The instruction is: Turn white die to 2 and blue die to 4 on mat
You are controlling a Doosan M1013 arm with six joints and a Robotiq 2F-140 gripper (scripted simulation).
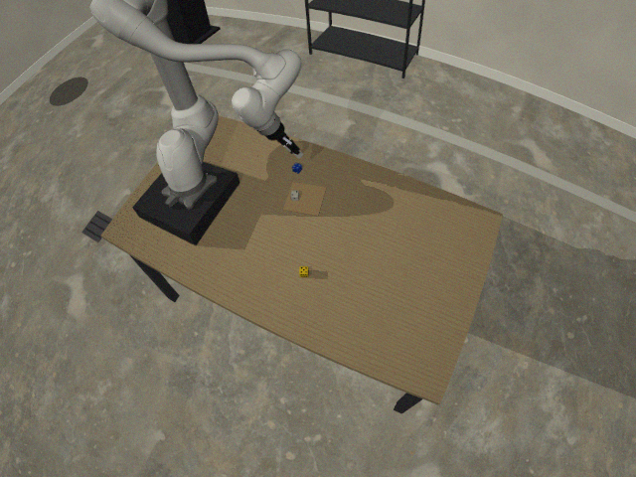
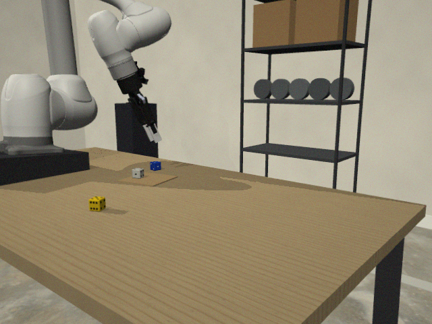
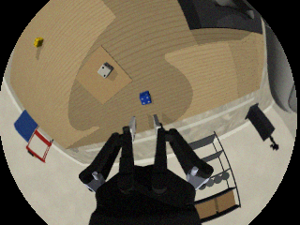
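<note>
Now: the blue die 1 cm to the left of my hand and 12 cm below it. The rest, counted from my hand: white die 7 cm ahead, 12 cm to the right, 12 cm below; mat 10 cm ahead, 10 cm to the right, 14 cm below; yellow die 27 cm ahead, 37 cm to the right, 12 cm below.
</note>
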